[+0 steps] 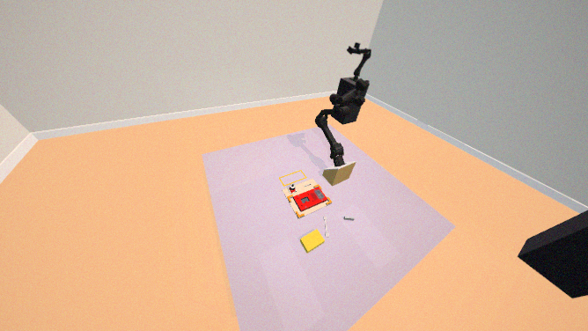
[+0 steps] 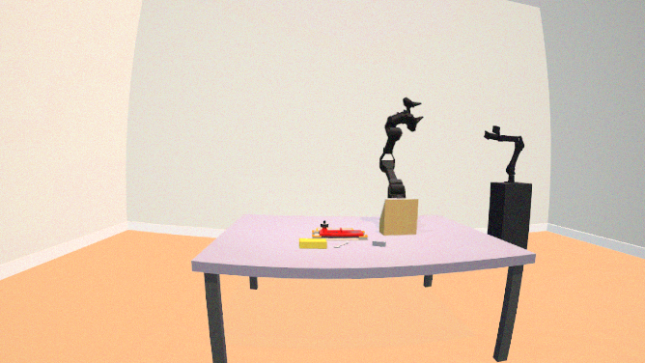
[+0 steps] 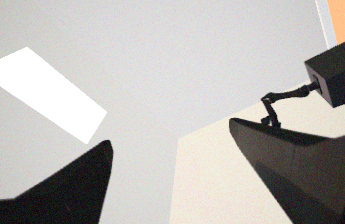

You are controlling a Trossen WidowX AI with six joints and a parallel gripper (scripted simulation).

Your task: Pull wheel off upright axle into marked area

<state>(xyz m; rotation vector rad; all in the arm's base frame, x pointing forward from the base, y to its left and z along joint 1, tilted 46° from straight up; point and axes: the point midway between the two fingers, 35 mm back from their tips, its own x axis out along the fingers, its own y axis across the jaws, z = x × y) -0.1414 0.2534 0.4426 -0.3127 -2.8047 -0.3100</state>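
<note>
My gripper tip is 600 mm above the dark wheel, 520 mm short of it and 110 mm to the right of it. The rest, counted from my gripper tip: yellow block (620 mm below, 590 mm ahead, 450 mm to the left); grey piece (620 mm below, 450 mm to the left, 310 mm ahead).
</note>
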